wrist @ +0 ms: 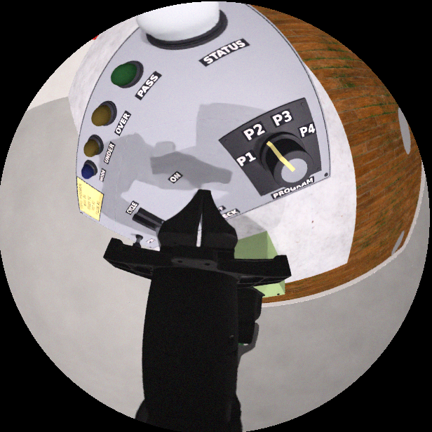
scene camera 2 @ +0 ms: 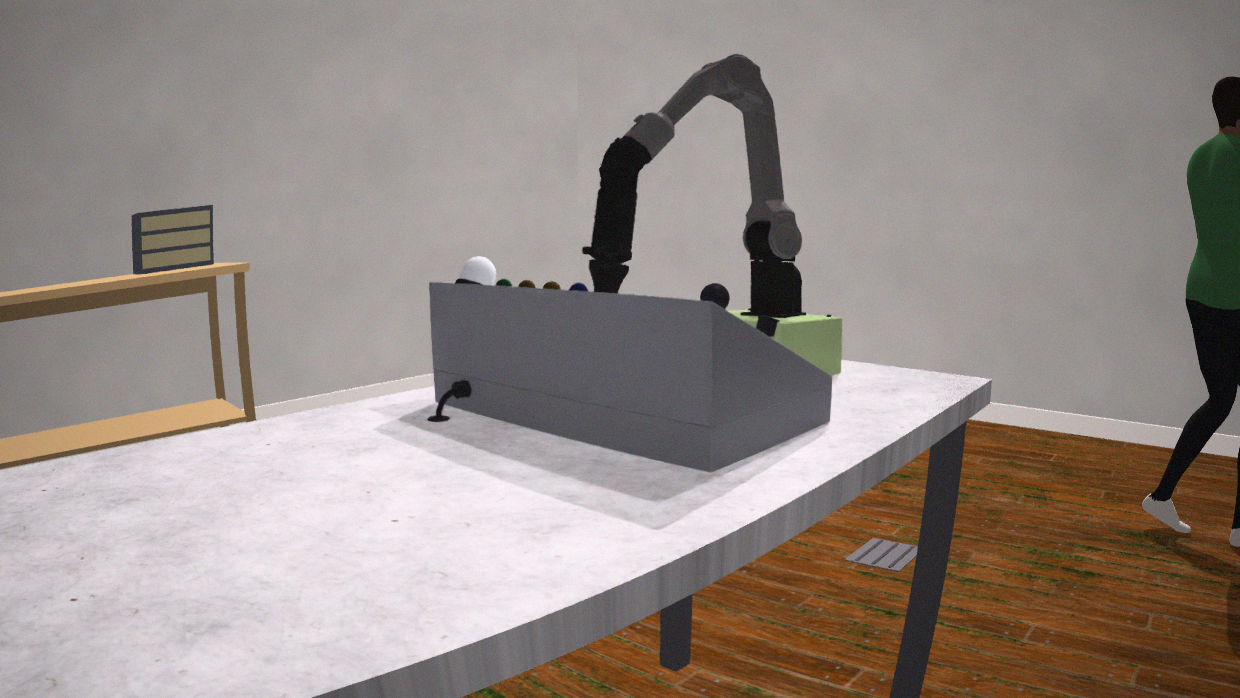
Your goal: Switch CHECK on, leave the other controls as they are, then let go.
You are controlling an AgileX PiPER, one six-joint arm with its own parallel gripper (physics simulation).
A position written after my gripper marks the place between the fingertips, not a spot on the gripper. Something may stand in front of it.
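Observation:
From the wrist view I can see my gripper (wrist: pixel 203 196) along with a grey sloped console (wrist: pixel 184 105). Scene camera 2 gives me that console too, at (scene camera 2: pixel 686 382).

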